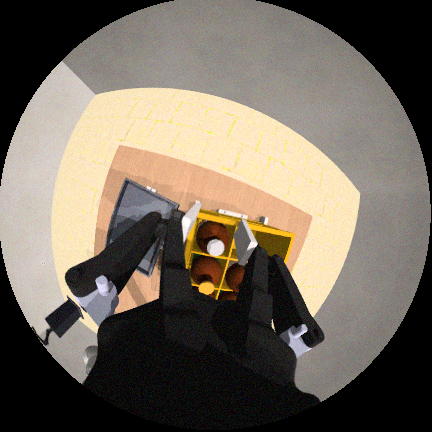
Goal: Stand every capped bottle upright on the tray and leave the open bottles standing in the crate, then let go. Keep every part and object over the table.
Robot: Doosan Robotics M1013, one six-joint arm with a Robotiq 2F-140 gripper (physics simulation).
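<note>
My gripper is partly open and empty, its two pale fingertips above the yellow crate. A brown bottle with a white cap stands in a crate compartment, seen between and below the fingers. A second brown bottle with a yellow-orange top stands in the compartment nearer the gripper body. Another brown bottle shows beside it, partly behind the right finger; whether it is capped is hidden. Part of a further brown bottle shows at the gripper body's edge. The dark grey tray lies left of the crate, partly covered by the left finger linkage.
The wooden table has its far edge beyond the tray and crate. A small white block is at the crate's far side, and another small white part is by the tray's far rim. A black device is at the lower left.
</note>
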